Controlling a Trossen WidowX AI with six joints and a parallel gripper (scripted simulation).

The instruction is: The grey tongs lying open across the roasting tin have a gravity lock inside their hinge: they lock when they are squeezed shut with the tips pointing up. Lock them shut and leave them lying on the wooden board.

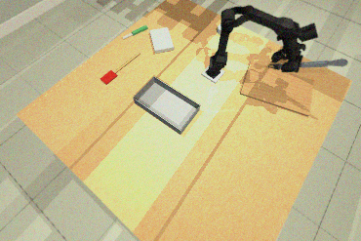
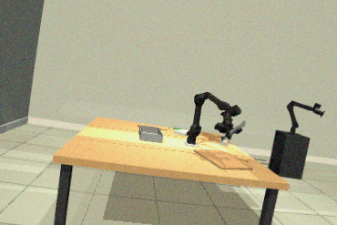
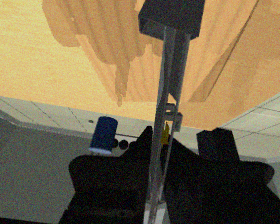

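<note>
Right now my gripper tip is 140 mm above the wooden board, 30 mm to the left of it and 20 mm short of it. Round my gripper tip: white block (750 mm to the right, 220 mm ahead, 140 mm below); then red-headed spatula (760 mm to the right, 560 mm ahead, 140 mm below); then grey roasting tin (530 mm ahead, 380 mm to the right, 120 mm below).
</note>
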